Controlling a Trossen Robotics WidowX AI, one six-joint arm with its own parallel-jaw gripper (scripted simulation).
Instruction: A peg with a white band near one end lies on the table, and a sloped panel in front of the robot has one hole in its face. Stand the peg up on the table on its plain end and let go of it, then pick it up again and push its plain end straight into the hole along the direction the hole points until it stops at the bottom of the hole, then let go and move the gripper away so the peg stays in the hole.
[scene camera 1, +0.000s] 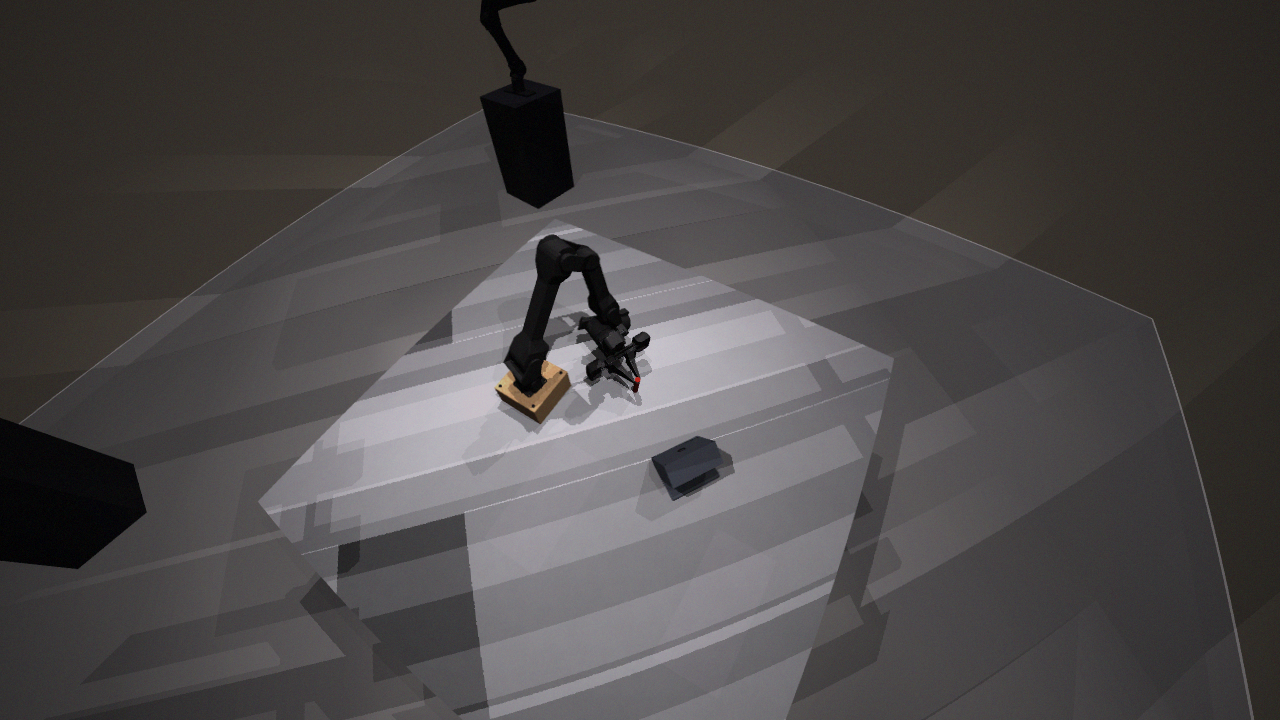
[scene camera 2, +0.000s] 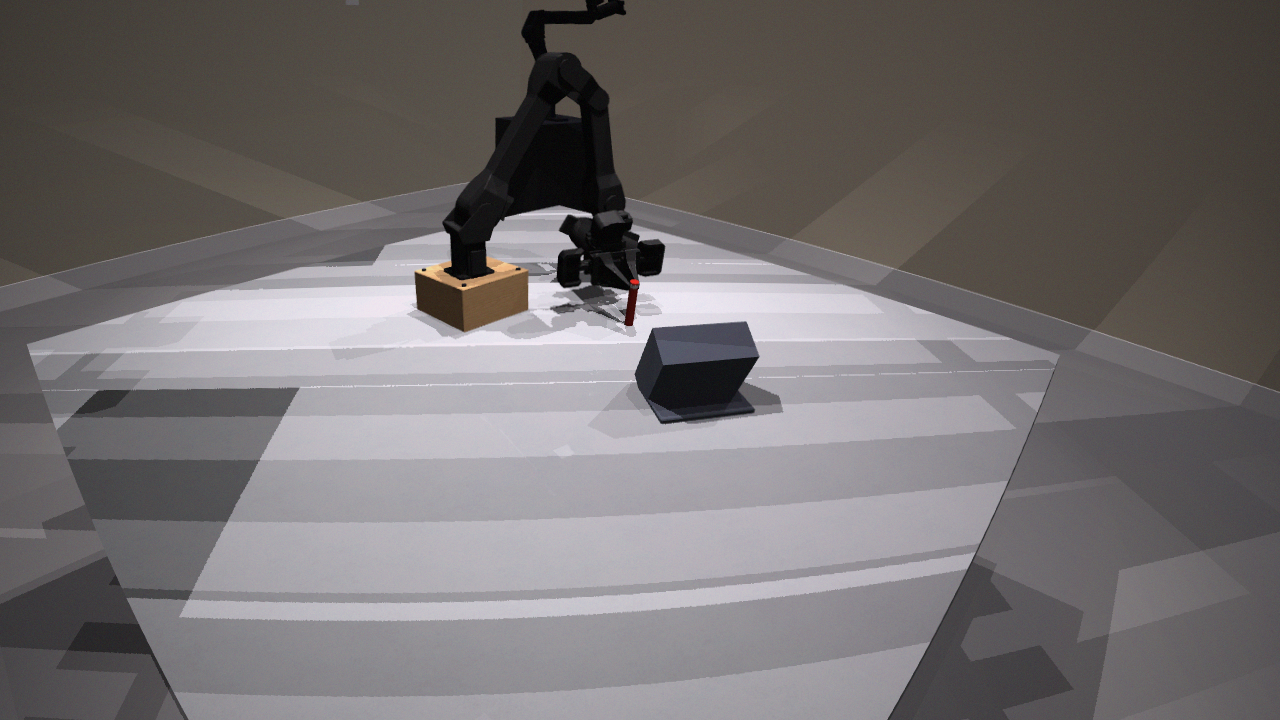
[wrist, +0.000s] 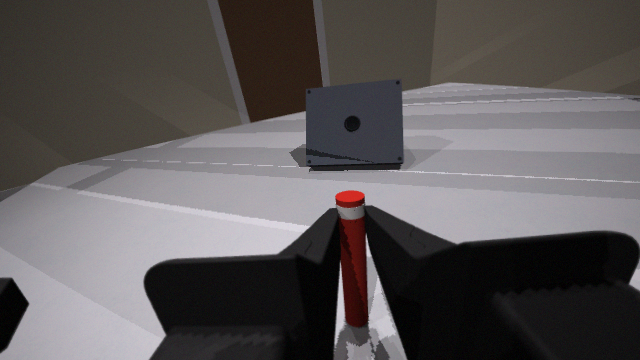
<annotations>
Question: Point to the gripper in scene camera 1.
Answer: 637, 381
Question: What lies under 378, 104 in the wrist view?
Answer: A dark grey sloped panel.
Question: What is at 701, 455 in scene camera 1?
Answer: A dark grey sloped panel.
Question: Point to the gripper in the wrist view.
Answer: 350, 215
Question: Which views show the gripper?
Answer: Scene camera 1, scene camera 2 and the wrist view: all of them.
</annotations>
